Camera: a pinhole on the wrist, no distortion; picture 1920 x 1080 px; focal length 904.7 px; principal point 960.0 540.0 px. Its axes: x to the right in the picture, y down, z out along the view. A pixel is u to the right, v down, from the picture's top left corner.
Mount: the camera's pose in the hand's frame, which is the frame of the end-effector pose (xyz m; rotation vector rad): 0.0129 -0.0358 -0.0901 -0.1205 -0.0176 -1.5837
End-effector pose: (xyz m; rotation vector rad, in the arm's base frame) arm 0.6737 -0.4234 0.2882 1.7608 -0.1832 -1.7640
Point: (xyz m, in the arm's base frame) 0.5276 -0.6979 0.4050
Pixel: 354 514
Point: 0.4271 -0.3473 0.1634
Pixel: 1610 592
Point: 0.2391 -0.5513 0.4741
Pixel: 898 241
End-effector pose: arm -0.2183 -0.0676 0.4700 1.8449 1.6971 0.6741
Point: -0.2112 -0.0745 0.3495
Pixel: 1252 384
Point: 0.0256 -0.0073 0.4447
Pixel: 437 683
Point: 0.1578 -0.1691 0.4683
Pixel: 278 270
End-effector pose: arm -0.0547 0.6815 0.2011 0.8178 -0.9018 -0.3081
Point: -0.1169 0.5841 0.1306
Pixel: 1493 270
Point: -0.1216 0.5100 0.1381
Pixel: 1594 516
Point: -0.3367 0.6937 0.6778
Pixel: 292 619
